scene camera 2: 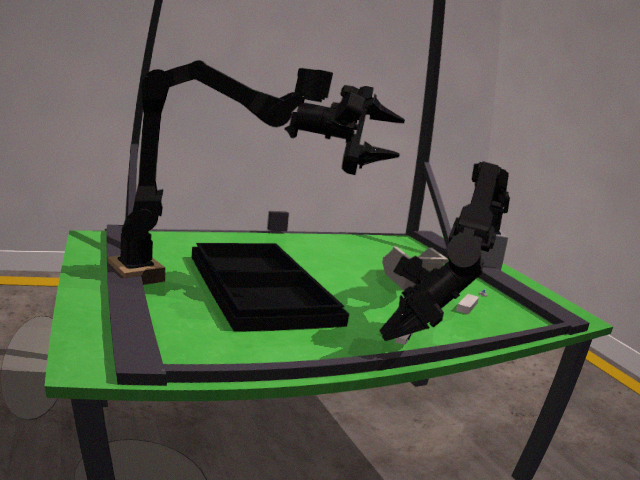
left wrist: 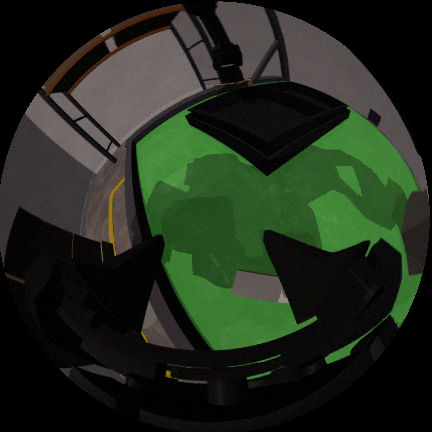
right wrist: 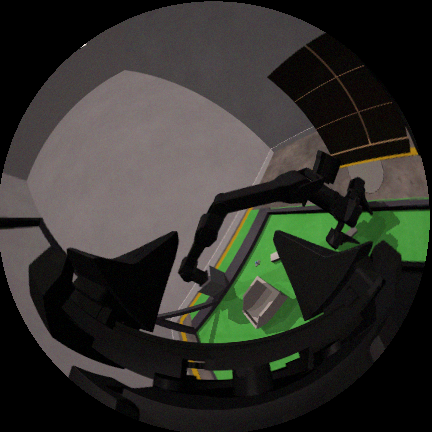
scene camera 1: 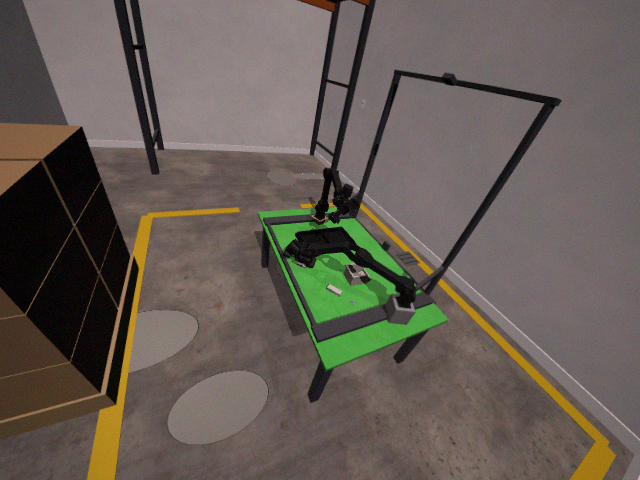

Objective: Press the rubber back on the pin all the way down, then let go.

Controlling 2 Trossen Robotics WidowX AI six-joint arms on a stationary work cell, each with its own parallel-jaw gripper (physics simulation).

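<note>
A tiny bluish thing lies on the green table near a pale block. It may be the pin; whether a rubber back is on it is too small to tell. My left gripper is open and empty, low over the table near its front edge in scene camera 2. A flat grey piece lies below it, partly hidden by a finger. My right gripper is open and empty, high above the table.
A black two-compartment tray lies mid-table, left in scene camera 2. An open grey box stands behind the left gripper there. Dark raised rails border the green table. A grey block stands at the left arm's base.
</note>
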